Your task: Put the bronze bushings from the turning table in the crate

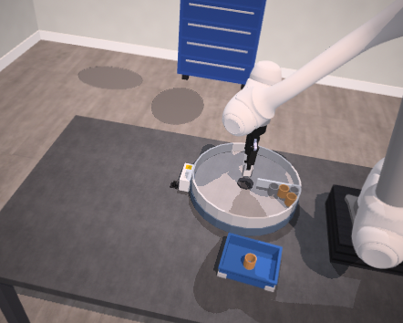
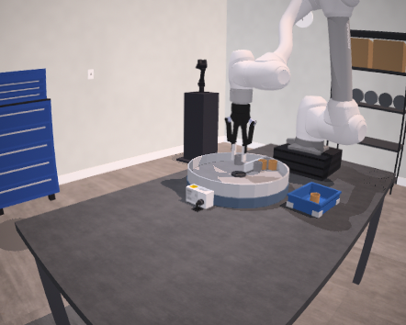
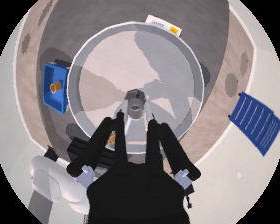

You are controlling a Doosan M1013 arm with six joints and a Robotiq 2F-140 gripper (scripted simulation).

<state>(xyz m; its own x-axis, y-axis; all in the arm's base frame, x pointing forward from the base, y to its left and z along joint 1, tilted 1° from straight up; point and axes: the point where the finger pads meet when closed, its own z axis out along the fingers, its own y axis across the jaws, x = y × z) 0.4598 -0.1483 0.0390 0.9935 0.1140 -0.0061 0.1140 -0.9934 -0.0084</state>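
My gripper is now 100 mm above the round turning table and 10 mm past it. Also, from my hand: blue crate (340 mm to the left, 130 mm below, 30 mm behind).
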